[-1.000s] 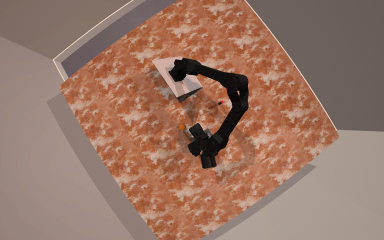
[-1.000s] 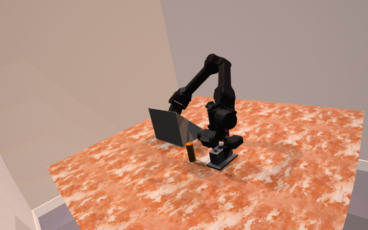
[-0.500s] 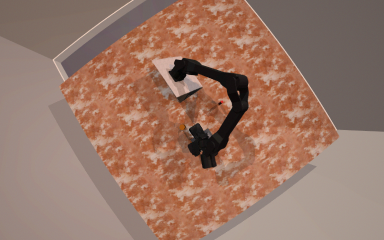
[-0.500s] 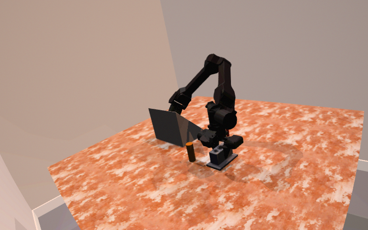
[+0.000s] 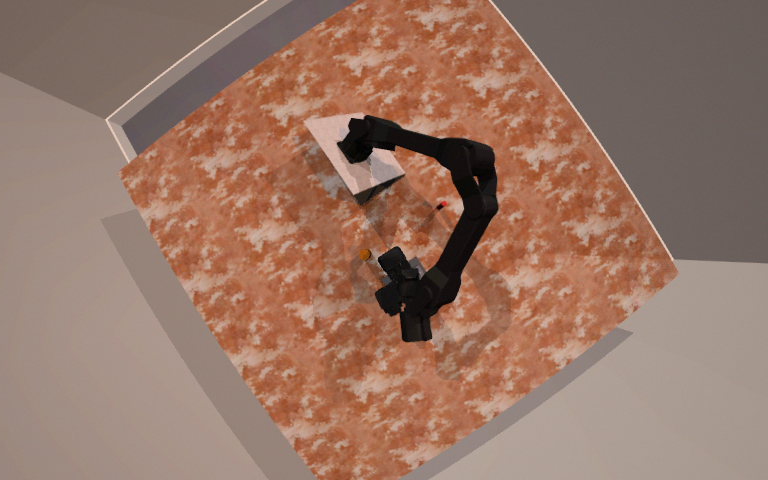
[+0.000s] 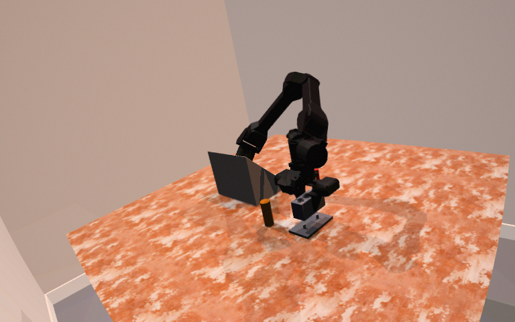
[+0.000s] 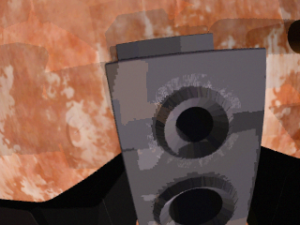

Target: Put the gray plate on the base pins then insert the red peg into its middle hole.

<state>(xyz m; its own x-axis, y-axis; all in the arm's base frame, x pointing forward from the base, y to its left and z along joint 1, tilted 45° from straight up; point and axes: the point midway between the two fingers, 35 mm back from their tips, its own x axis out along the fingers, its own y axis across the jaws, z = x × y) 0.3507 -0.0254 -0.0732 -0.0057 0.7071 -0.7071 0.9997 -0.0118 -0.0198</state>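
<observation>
The gray base is 5 cm below my gripper tip. From my gripper tip the other things lie so: orange cylinder: 12 cm behind, 5 cm to the right, 1 cm below; then gray plate: 3 cm above; then red peg: 20 cm to the left, 11 cm behind, 1 cm below.
</observation>
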